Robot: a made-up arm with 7 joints.
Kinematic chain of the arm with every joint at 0, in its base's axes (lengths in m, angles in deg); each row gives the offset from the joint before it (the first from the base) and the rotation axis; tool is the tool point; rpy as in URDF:
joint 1: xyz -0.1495 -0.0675 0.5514 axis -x
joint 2: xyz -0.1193 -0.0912 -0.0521 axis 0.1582 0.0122 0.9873
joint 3: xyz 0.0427 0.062 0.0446 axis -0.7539 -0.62 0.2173
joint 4: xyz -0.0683 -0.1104 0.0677 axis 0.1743 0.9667 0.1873
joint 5: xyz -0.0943 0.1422 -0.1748 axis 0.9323 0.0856 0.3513
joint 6: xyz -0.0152 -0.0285 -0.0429 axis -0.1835 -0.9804 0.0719
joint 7: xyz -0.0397 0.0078 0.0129 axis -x
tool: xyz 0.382 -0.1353 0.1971 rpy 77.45 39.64 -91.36
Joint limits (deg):
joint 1: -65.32..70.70
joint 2: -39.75..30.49
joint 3: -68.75..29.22
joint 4: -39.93..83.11
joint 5: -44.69..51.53
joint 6: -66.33..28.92
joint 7: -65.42..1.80
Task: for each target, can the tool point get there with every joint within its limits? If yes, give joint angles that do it. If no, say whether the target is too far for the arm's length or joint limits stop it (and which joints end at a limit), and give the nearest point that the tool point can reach.
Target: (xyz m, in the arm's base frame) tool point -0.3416 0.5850 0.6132
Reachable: no: joint limits stop it (at a limit: joint 2, joint 3, joint 5, joint 6, joint 7) | nearest point -0.3544 0.5159 0.6067 | short by 0.071 m
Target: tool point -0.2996 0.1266 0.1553
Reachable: yes | joints -47.00 -13.16 -3.84 24.18 3.78 -49.74 -21.47
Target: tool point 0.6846 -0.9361 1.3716
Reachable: no: too far | nearest point 0.0984 -0.4807 0.8829 | short by 0.889 m
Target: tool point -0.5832 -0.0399 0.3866
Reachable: yes | joints -8.23 -0.05 -54.55 61.67 -9.42 -18.78 -55.23
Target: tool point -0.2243 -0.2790 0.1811
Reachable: yes | joints -8.32 15.48 -20.95 3.20 -22.50 -37.01 -52.92
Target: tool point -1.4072 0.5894 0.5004
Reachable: no: too far | nearest point -0.8575 0.2581 0.5652 | short by 0.645 m
